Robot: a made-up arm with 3 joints. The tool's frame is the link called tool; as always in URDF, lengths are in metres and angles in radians. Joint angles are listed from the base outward.
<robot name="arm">
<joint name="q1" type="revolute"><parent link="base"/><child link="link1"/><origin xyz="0 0 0.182" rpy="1.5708 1.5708 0"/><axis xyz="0 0 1"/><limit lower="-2.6" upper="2.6"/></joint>
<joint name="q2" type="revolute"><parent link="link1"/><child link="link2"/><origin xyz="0.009 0.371 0.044" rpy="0 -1.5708 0"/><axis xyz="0 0 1"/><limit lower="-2.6" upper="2.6"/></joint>
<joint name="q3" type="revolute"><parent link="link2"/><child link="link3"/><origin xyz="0.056 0.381 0.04" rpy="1.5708 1.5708 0"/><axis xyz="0 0 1"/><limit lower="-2.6" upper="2.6"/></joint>
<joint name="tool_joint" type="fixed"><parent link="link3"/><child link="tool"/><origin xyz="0.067 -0.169 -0.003" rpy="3.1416 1.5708 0"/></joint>
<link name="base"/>
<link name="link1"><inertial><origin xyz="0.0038 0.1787 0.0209"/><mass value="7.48"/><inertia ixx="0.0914" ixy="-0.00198" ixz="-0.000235" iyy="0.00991" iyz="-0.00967" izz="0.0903"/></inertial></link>
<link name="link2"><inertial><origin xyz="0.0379 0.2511 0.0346"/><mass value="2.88"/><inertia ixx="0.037" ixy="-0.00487" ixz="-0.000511" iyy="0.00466" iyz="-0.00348" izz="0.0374"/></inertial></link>
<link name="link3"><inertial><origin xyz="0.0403 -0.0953 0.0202"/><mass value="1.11"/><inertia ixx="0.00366" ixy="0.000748" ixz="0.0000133" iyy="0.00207" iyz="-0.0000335" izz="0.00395"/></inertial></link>
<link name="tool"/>
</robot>
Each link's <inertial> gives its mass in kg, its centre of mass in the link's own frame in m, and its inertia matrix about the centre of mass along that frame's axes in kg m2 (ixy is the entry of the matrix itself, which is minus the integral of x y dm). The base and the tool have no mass. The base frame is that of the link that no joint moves.
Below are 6 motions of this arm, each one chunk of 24 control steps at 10 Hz.
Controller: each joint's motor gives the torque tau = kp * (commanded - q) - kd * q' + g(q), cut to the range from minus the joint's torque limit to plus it. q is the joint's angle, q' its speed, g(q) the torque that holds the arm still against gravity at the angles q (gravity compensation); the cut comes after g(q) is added. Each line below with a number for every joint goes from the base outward.
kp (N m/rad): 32 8.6 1.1
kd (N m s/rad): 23 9.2 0.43
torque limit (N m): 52 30 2.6
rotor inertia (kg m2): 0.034 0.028 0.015
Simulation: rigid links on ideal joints. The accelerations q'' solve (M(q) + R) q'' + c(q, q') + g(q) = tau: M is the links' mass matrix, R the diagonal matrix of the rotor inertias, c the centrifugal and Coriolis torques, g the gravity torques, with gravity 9.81 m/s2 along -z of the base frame. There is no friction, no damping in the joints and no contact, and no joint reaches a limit. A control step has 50 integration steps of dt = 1/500 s. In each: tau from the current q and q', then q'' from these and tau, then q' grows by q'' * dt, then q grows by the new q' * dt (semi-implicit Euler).
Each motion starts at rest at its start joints. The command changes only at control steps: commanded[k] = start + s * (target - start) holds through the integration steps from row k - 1 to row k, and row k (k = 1, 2, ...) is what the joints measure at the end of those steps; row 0 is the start. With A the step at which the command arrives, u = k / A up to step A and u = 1 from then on. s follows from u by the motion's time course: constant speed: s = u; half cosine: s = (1 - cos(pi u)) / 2; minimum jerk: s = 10 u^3 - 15 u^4 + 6 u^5; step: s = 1 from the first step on.
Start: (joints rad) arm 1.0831 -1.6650 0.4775
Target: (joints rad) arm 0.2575 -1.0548 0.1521
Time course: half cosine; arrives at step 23
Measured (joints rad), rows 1 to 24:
1: 1.0827 -1.6648 0.4772
2: 1.0812 -1.6642 0.4760
3: 1.0776 -1.6625 0.4733
4: 1.0713 -1.6594 0.4689
5: 1.0617 -1.6545 0.4625
6: 1.0485 -1.6476 0.4539
7: 1.0314 -1.6385 0.4432
8: 1.0104 -1.6270 0.4304
9: 0.9853 -1.6130 0.4155
10: 0.9565 -1.5966 0.3988
11: 0.9242 -1.5779 0.3805
12: 0.8886 -1.5569 0.3610
13: 0.8504 -1.5340 0.3405
14: 0.8099 -1.5093 0.3195
15: 0.7679 -1.4832 0.2984
16: 0.7249 -1.4560 0.2778
17: 0.6816 -1.4282 0.2579
18: 0.6387 -1.4001 0.2393
19: 0.5969 -1.3722 0.2225
20: 0.5568 -1.3450 0.2076
21: 0.5192 -1.3188 0.1951
22: 0.4847 -1.2942 0.1851
23: 0.4538 -1.2714 0.1778
24: 0.4268 -1.2508 0.1729

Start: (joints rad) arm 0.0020 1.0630 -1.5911
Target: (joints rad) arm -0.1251 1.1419 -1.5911
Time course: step
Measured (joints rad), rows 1 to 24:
1: -0.0067 1.0684 -1.5965
2: -0.0213 1.0750 -1.5979
3: -0.0356 1.0809 -1.5967
4: -0.0483 1.0864 -1.5949
5: -0.0593 1.0913 -1.5934
6: -0.0687 1.0959 -1.5921
7: -0.0768 1.1000 -1.5913
8: -0.0837 1.1038 -1.5907
9: -0.0896 1.1073 -1.5903
10: -0.0947 1.1104 -1.5901
11: -0.0991 1.1133 -1.5899
12: -0.1028 1.1159 -1.5899
13: -0.1060 1.1183 -1.5899
14: -0.1087 1.1204 -1.5899
15: -0.1111 1.1224 -1.5900
16: -0.1131 1.1242 -1.5901
17: -0.1148 1.1258 -1.5901
18: -0.1163 1.1273 -1.5902
19: -0.1175 1.1286 -1.5903
20: -0.1186 1.1299 -1.5903
21: -0.1195 1.1310 -1.5904
22: -0.1203 1.1320 -1.5905
23: -0.1210 1.1329 -1.5905
24: -0.1216 1.1337 -1.5906

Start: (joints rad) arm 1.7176 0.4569 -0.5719
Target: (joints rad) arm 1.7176 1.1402 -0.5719
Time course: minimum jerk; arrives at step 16
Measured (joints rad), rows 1 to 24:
1: 1.7176 0.4570 -0.5719
2: 1.7176 0.4577 -0.5720
3: 1.7176 0.4599 -0.5722
4: 1.7176 0.4647 -0.5725
5: 1.7175 0.4734 -0.5730
6: 1.7175 0.4868 -0.5735
7: 1.7175 0.5055 -0.5739
8: 1.7174 0.5296 -0.5743
9: 1.7174 0.5588 -0.5745
10: 1.7174 0.5924 -0.5746
11: 1.7174 0.6293 -0.5744
12: 1.7174 0.6680 -0.5741
13: 1.7174 0.7073 -0.5736
14: 1.7174 0.7455 -0.5730
15: 1.7174 0.7816 -0.5723
16: 1.7175 0.8148 -0.5717
17: 1.7175 0.8451 -0.5712
18: 1.7175 0.8725 -0.5708
19: 1.7176 0.8974 -0.5707
20: 1.7176 0.9199 -0.5706
21: 1.7176 0.9404 -0.5705
22: 1.7176 0.9590 -0.5706
23: 1.7177 0.9758 -0.5706
24: 1.7177 0.9911 -0.5707

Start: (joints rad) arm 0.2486 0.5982 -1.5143
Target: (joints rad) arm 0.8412 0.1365 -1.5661
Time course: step
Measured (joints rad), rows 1 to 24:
1: 0.2828 0.5687 -1.4825
2: 0.3458 0.5293 -1.4769
3: 0.4115 0.4923 -1.4955
4: 0.4722 0.4584 -1.5199
5: 0.5258 0.4277 -1.5416
6: 0.5722 0.4000 -1.5577
7: 0.6121 0.3750 -1.5687
8: 0.6462 0.3525 -1.5756
9: 0.6754 0.3323 -1.5794
10: 0.7002 0.3139 -1.5813
11: 0.7214 0.2974 -1.5818
12: 0.7393 0.2824 -1.5816
13: 0.7547 0.2688 -1.5808
14: 0.7677 0.2565 -1.5798
15: 0.7787 0.2454 -1.5786
16: 0.7881 0.2353 -1.5775
17: 0.7961 0.2261 -1.5763
18: 0.8029 0.2178 -1.5753
19: 0.8087 0.2103 -1.5743
20: 0.8136 0.2034 -1.5734
21: 0.8177 0.1972 -1.5726
22: 0.8213 0.1916 -1.5718
23: 0.8243 0.1865 -1.5712
24: 0.8268 0.1818 -1.5706

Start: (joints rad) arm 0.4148 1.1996 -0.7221
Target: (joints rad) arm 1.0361 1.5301 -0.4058
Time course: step
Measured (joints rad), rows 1 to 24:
1: 0.4616 1.2147 -0.6487
2: 0.5349 1.2402 -0.5750
3: 0.6043 1.2650 -0.5329
4: 0.6651 1.2881 -0.5082
5: 0.7176 1.3093 -0.4914
6: 0.7626 1.3290 -0.4783
7: 0.8012 1.3470 -0.4674
8: 0.8343 1.3636 -0.4580
9: 0.8627 1.3788 -0.4499
10: 0.8870 1.3927 -0.4430
11: 0.9079 1.4054 -0.4371
12: 0.9259 1.4169 -0.4321
13: 0.9413 1.4274 -0.4279
14: 0.9545 1.4369 -0.4243
15: 0.9659 1.4456 -0.4213
16: 0.9757 1.4534 -0.4188
17: 0.9841 1.4606 -0.4167
18: 0.9913 1.4670 -0.4150
19: 0.9976 1.4729 -0.4135
20: 1.0029 1.4782 -0.4123
21: 1.0075 1.4831 -0.4113
22: 1.0115 1.4875 -0.4104
23: 1.0149 1.4914 -0.4097
24: 1.0179 1.4950 -0.4091

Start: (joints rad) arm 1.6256 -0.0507 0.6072
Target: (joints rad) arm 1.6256 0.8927 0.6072
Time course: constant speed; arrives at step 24
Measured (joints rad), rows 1 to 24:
1: 1.6256 -0.0484 0.6088
2: 1.6256 -0.0428 0.6108
3: 1.6256 -0.0341 0.6124
4: 1.6256 -0.0226 0.6135
5: 1.6256 -0.0086 0.6141
6: 1.6256 0.0079 0.6143
7: 1.6256 0.0264 0.6143
8: 1.6256 0.0469 0.6141
9: 1.6256 0.0692 0.6138
10: 1.6256 0.0930 0.6134
11: 1.6256 0.1183 0.6130
12: 1.6256 0.1448 0.6125
13: 1.6256 0.1726 0.6121
14: 1.6256 0.2014 0.6117
15: 1.6256 0.2312 0.6113
16: 1.6256 0.2619 0.6109
17: 1.6256 0.2934 0.6106
18: 1.6256 0.3256 0.6103
19: 1.6256 0.3585 0.6100
20: 1.6256 0.3920 0.6097
21: 1.6256 0.4260 0.6095
22: 1.6256 0.4605 0.6092
23: 1.6256 0.4954 0.6090
24: 1.6256 0.5308 0.6089

